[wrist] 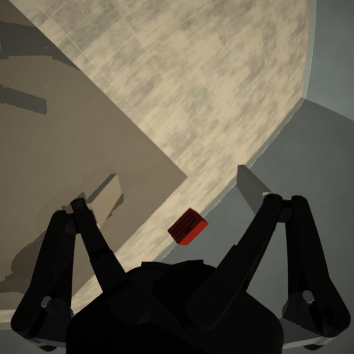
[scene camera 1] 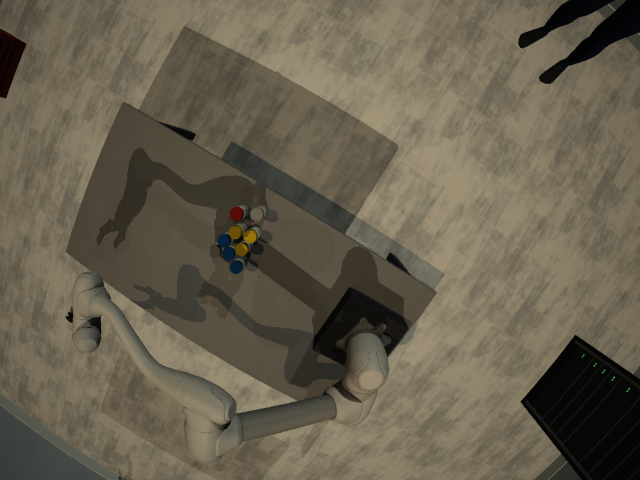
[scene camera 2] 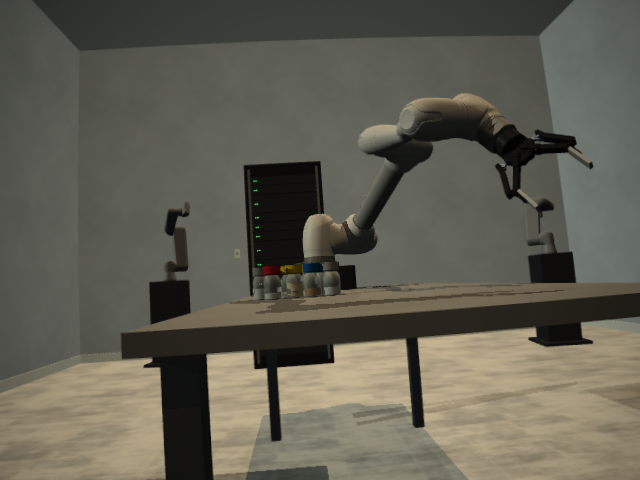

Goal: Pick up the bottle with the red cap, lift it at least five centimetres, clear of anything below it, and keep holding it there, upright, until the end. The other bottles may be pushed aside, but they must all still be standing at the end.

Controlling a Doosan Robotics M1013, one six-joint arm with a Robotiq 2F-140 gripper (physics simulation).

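Places are measured from the arm's base along level axes (x left, y back, z up), in centimetres.
Pixels of known places: gripper, fingertip midpoint: point(wrist: 176, 179) point(scene camera 2: 564, 187); arm's base at its link origin: point(scene camera 1: 363, 341).
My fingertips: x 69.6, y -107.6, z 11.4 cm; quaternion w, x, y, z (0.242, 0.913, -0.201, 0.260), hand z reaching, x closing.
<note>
Ahead of a thing's pixels: the offset from my fingertips to its top centre. "*": to the spot under its first point.
The bottle with the red cap {dx -76.8, dy +31.7, dz -11.6 cm} point(scene camera 1: 236, 213) point(scene camera 2: 271, 270) stands upright on the table point(scene camera 1: 170, 217) point(scene camera 2: 361, 322), at one end of a tight cluster. A pale-capped bottle {dx -82.2, dy +38.3, dz -11.6 cm} point(scene camera 1: 257, 212) stands close beside it. A yellow-capped bottle {dx -70.4, dy +36.1, dz -11.6 cm} point(scene camera 1: 235, 231) point(scene camera 2: 293, 269) is next to it, with more yellow-capped ones and several blue-capped ones {dx -61.2, dy +39.5, dz -11.6 cm} point(scene camera 1: 228, 253) {* dx -63.7, dy +32.0, dz -13.0 cm} point(scene camera 2: 312, 267) further along. Another grey-capped bottle {dx -58.1, dy +34.1, dz -11.6 cm} point(scene camera 2: 330, 266) stands upright at the cluster's right in scene camera 2. My gripper point(scene camera 2: 564, 186) point(wrist: 176, 179) is open and empty, high up and far from the bottles. In scene camera 1 the arm mostly hides it. No bottle shows in the wrist view.
My arm point(scene camera 1: 139, 346) point(scene camera 2: 382, 191) reaches along the table's long side from its base on a black block point(scene camera 1: 333, 325). A black rack point(scene camera 1: 584, 408) point(scene camera 2: 283, 166) stands beyond the table. A red object point(wrist: 187, 226) shows on the floor far below. Two smaller arms on pedestals point(scene camera 2: 169, 310) point(scene camera 2: 552, 268) stand behind.
</note>
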